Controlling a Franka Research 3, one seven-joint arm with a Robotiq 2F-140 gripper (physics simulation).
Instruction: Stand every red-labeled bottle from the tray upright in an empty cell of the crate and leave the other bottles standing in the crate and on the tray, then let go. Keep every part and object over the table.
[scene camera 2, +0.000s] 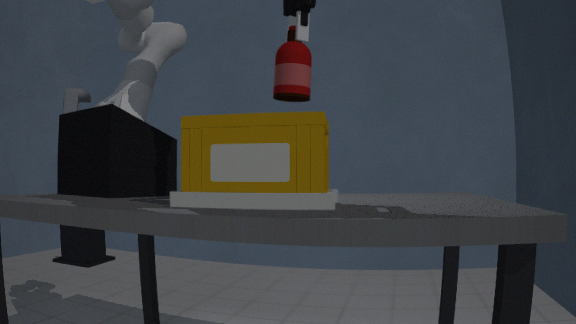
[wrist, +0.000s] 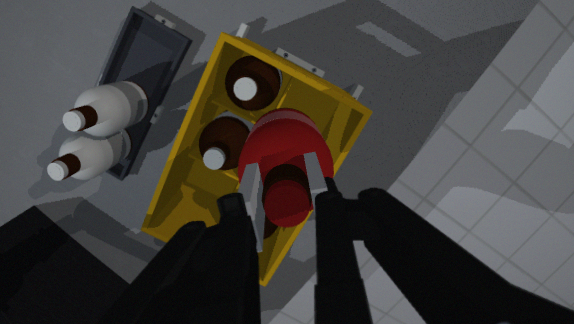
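Note:
My gripper (scene camera 2: 298, 34) (wrist: 284, 177) is shut on the neck of a red-labeled bottle (scene camera 2: 292, 75) (wrist: 285, 137) with a red cap. The bottle hangs nearly upright above the yellow crate (scene camera 2: 255, 134) (wrist: 182, 134), clear of its rim in the scene view. In the wrist view, one white-capped brown bottle (wrist: 256, 72) and another white-capped brown bottle (wrist: 226, 137) stand in crate cells. An empty cell (wrist: 312, 107) shows at the upper right. The held bottle and fingers hide other cells; part of a brown bottle (wrist: 270, 230) shows below them.
The dark tray (wrist: 155, 52) lies left of the crate in the wrist view, bearing two white bottles (wrist: 110, 107) (wrist: 89, 156). A white base (scene camera 2: 252, 200) surrounds the crate's foot. A black block (scene camera 2: 112, 150) stands left on the table (scene camera 2: 400, 230). The table edge lies right of the crate in the wrist view.

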